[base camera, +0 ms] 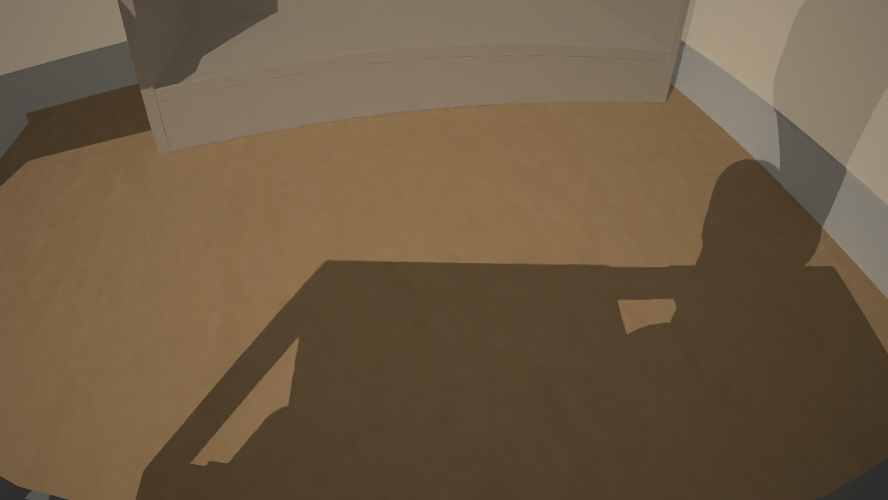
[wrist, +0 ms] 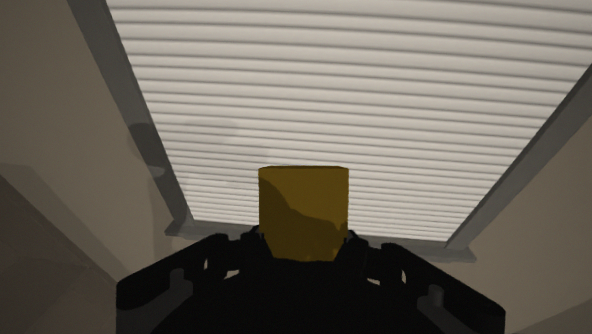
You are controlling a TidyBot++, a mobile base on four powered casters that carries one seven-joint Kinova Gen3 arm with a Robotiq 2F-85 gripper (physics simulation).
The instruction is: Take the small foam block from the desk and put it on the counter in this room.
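Places are measured from the arm's base along level axes (x up, y right, z ahead), in millimetres.
Pixels of known places: gripper, fingertip midpoint: point(wrist: 303, 232).
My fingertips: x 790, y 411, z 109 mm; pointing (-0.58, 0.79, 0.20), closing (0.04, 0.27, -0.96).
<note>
Ahead of a thing's pixels: the offset from my fingertips to its top centre. "pt": to the spot under its first point. Level surfaces: height alone.
A yellow foam block {dz +0, dx +71, dy -5 mm} point(wrist: 304, 205) is held upright between the fingertips in the wrist view, partly in shadow. My gripper point(wrist: 303, 232) is shut on it, with one black finger on each side; the lower part of the block is hidden by the gripper's body. The gripper does not show in the base view. Neither the desk nor the counter can be made out in these views.
A grey-beige open shelf unit point(base camera: 403, 83) stands ahead in the base view. Walls with a grey baseboard point(base camera: 733, 105) run on both sides. The robot's shadow lies on the brown floor {dx -1187 mm} point(base camera: 434, 186). A window with white blinds {pt dz -6, dx +50, dy +259 mm} point(wrist: 350, 100) and a grey frame fills much of the wrist view.
</note>
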